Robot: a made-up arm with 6 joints.
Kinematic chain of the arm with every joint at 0, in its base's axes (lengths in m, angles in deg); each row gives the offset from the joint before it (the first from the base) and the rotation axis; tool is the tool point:
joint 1: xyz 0 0 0.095 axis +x
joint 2: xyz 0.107 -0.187 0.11 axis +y
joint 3: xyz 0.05 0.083 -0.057 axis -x
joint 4: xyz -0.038 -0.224 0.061 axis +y
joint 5: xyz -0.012 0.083 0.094 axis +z
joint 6: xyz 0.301 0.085 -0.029 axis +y
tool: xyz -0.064 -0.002 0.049
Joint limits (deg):
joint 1: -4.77..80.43
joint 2: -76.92..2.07
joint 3: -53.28..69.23
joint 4: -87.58..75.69
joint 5: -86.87..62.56
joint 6: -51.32..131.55
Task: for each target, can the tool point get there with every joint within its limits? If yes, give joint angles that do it. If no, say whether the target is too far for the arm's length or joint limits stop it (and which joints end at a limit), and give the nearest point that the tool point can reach.
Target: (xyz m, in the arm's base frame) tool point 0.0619 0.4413 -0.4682
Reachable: no: joint limits stop it (at a limit: joint 1, joint 2, joint 3, joint 4, joint 5, joint 6) | nearest point 0.2023 0.2964 -0.3669 | short by 0.226 m
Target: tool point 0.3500 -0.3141 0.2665
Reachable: yes | joints 10.28 -48.57 -36.74 17.79 -27.46 -29.98
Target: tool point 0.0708 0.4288 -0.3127
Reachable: no: joint limits stop it (at a limit: joint 1, joint 2, joint 3, joint 4, joint 6) | nearest point 0.2172 0.3248 -0.3081 | short by 0.180 m
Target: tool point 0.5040 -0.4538 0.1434
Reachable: yes | joints 13.93 -49.68 -29.22 39.48 -53.59 110.31
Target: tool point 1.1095 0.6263 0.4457
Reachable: no: too far | nearest point 0.4341 0.1434 0.3515 | short by 0.836 m
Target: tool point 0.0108 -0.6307 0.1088
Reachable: yes | joints 23.14 -25.17 -3.28 -59.60 -75.63 87.20
